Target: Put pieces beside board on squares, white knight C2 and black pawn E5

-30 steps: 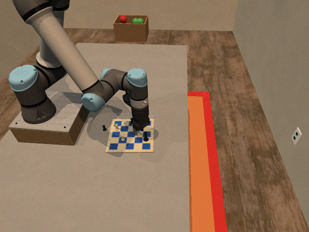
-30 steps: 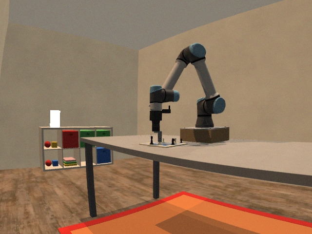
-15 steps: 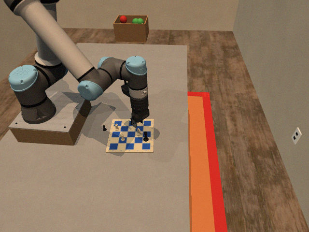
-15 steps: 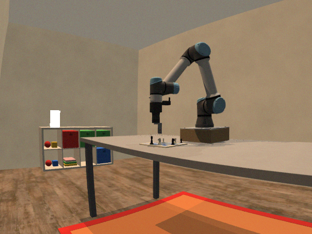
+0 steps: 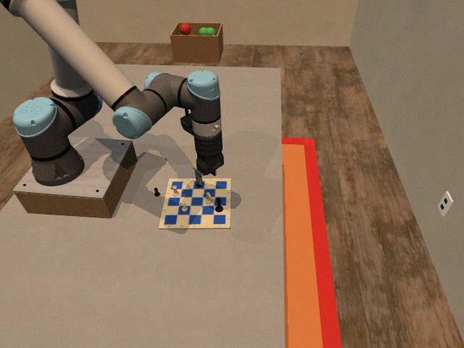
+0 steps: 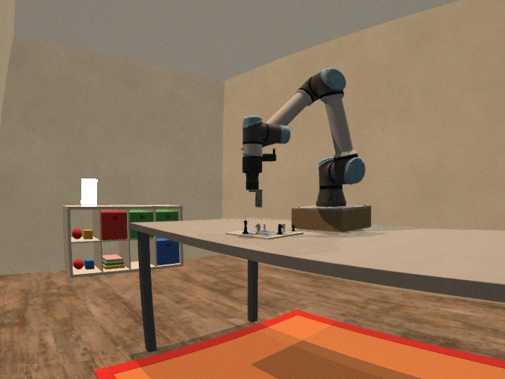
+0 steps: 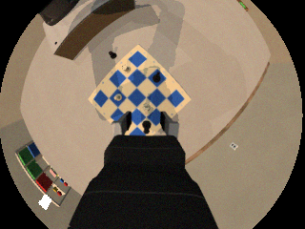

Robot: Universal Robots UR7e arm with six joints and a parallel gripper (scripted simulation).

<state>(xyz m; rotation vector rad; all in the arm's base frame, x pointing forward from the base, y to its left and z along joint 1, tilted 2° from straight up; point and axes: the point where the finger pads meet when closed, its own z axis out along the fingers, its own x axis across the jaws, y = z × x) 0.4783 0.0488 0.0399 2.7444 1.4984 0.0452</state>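
Right now the black pawn is 18 cm behind my hand and 11 cm below it. The rest, counted from my hand: white knight 10 cm below; white pawn 11 cm below, 7 cm behind, 5 cm to the right; chessboard 12 cm below, 4 cm behind, 1 cm to the right.
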